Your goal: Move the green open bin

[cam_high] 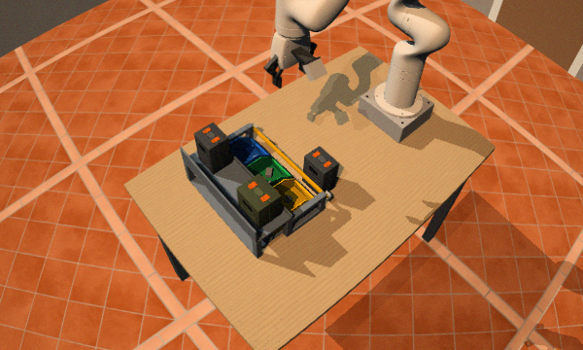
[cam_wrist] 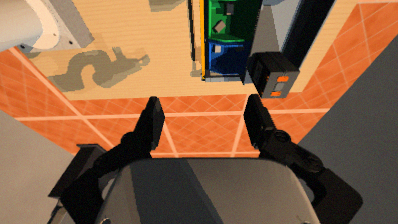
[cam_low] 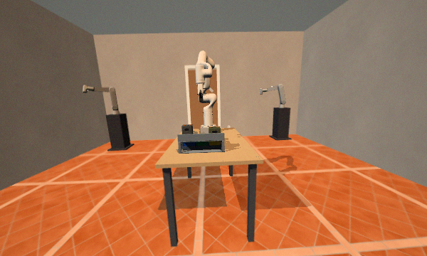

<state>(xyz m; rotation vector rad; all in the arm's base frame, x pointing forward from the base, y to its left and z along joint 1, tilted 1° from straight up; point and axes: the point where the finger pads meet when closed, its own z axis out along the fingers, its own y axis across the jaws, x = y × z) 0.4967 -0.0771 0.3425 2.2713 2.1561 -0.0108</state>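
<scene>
My gripper is now 36 cm above the thin yellow rod. Also, from my hand: green bin 38 cm below, 10 cm ahead; yellow bin 38 cm below, 11 cm to the left, 11 cm ahead; dark box 36 cm below, 11 cm to the left, 4 cm behind.
</scene>
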